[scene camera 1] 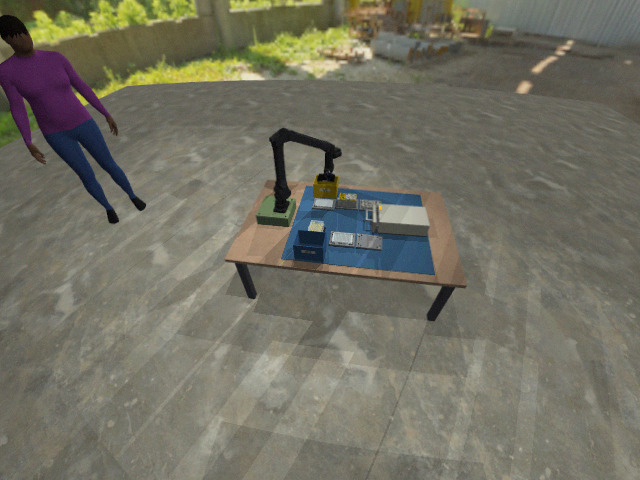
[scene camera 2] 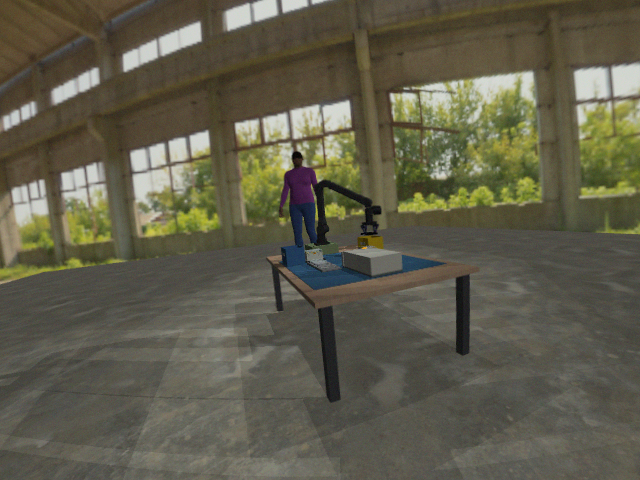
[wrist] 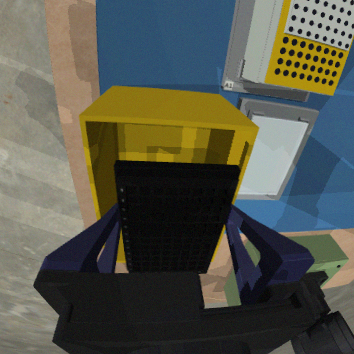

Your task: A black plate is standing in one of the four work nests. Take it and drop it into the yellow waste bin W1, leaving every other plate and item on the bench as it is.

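Frame: origin at the arm's base, x ahead, y left, z up, level; metres.
Seen in the pictures: gripper, between the fingertips: [scene camera 1: 329, 178] [scene camera 2: 370, 234] [wrist: 173, 207]; arm's base, origin of its link: [scene camera 1: 281, 207] [scene camera 2: 322, 244].
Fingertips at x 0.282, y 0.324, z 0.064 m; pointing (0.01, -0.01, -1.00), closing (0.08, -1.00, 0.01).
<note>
Offsets run from my fingertips to a thing's middle. "spot": to the spot under its first point.
The black plate {dy -0.001, dx -0.021, dz +0.006 m} [wrist: 175, 220] is held between the two fingers of my gripper [wrist: 173, 207] [scene camera 1: 326, 178] [scene camera 2: 369, 232], which is shut on it by its sides. In the wrist view the plate covers the near part of the opening of the yellow waste bin W1 {dy +0.004, dx -0.023, dz -0.081 m} [wrist: 165, 107] [scene camera 1: 325, 190] [scene camera 2: 370, 241]. The gripper hangs directly over the bin in both scene views. The far inside of the bin shows past the plate's far edge. The bin's near part is hidden under the plate and gripper, and the height of the plate's underside against the bin's rim is hard to tell.
Beside the bin stand a nest with a white plate {spot: dy -0.159, dx +0.000, dz -0.121 m} [wrist: 275, 155] [scene camera 1: 324, 203] and a yellow rack {dy -0.115, dx +0.160, dz -0.097 m} [wrist: 305, 65] [scene camera 1: 347, 196] at nest A1. A blue bin {dy -0.633, dx -0.004, dz -0.081 m} [scene camera 1: 309, 251] [scene camera 2: 292, 255], a large light-grey box {dy -0.284, dx +0.552, dz -0.088 m} [scene camera 1: 404, 220] [scene camera 2: 372, 261] and the arm's green base [scene camera 1: 275, 214] also stand on the table.
</note>
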